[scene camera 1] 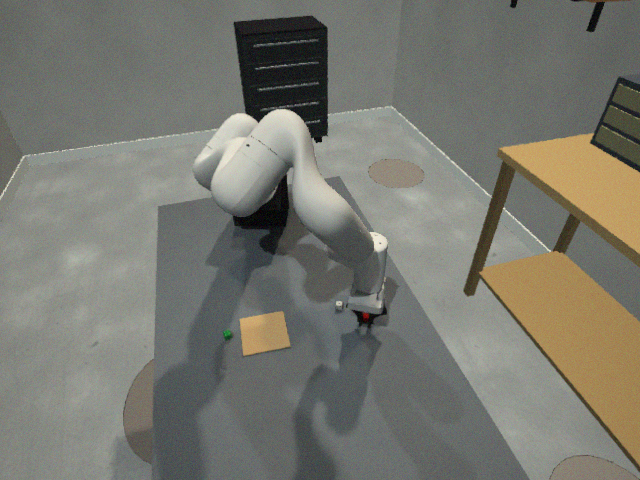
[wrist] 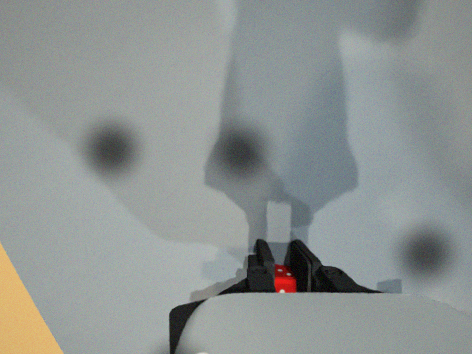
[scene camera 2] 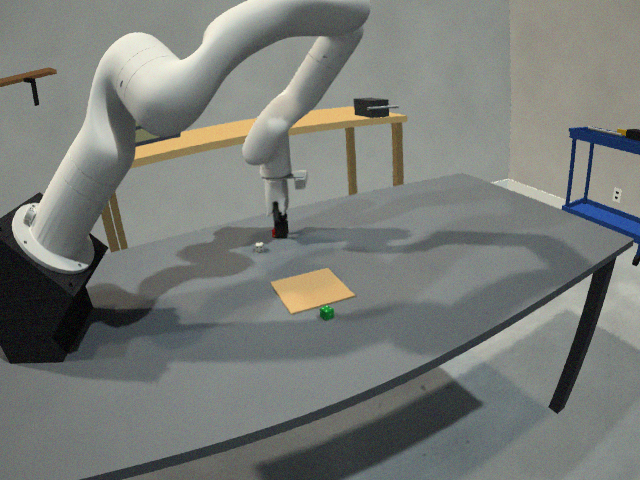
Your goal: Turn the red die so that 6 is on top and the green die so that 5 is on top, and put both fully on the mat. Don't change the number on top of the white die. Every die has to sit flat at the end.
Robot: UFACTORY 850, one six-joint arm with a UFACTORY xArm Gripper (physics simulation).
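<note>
The red die point(scene camera 1: 366, 316) point(scene camera 2: 273, 233) point(wrist: 285, 278) is between the black fingers of my gripper point(scene camera 1: 364, 326) point(scene camera 2: 279, 230) point(wrist: 277, 258), which is shut on it low at the table. In the wrist view one red face shows a single white pip and another shows several; part of the die is hidden. The white die point(scene camera 1: 339, 305) point(scene camera 2: 259, 247) sits on the table close to the gripper, on the robot base side. The green die point(scene camera 1: 227, 334) point(scene camera 2: 326, 312) lies on the table beside the wooden mat point(scene camera 1: 264, 333) point(scene camera 2: 312, 290) point(wrist: 22, 310), off it. Its top number is too small to read.
The grey table point(scene camera 1: 310, 413) point(scene camera 2: 413, 330) carries the mat and dice. The arm's black base point(scene camera 2: 36, 320) stands at one end. A wooden workbench point(scene camera 1: 558, 170) point(scene camera 2: 217, 135) is beyond the table's side, and a black drawer cabinet point(scene camera 1: 281, 56) stands behind the arm.
</note>
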